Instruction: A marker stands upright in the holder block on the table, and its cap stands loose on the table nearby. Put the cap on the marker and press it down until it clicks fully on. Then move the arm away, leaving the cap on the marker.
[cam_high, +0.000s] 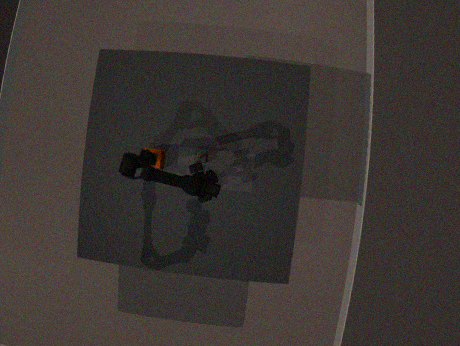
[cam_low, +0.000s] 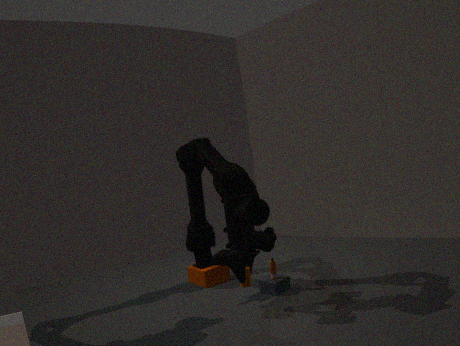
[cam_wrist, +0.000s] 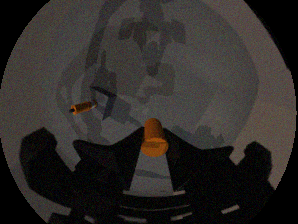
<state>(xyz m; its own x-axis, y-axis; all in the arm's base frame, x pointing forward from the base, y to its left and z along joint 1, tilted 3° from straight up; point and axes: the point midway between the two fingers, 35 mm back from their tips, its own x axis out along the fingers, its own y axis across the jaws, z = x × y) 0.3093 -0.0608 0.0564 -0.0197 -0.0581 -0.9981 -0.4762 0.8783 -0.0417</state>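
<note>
My gripper tip is now 13 cm to the right of the orange marker and 4 cm past it. The rest, counted from my gripper tip: orange cap (1 cm above); grey holder block (13 cm to the left, 7 cm below, 4 cm behind).
</note>
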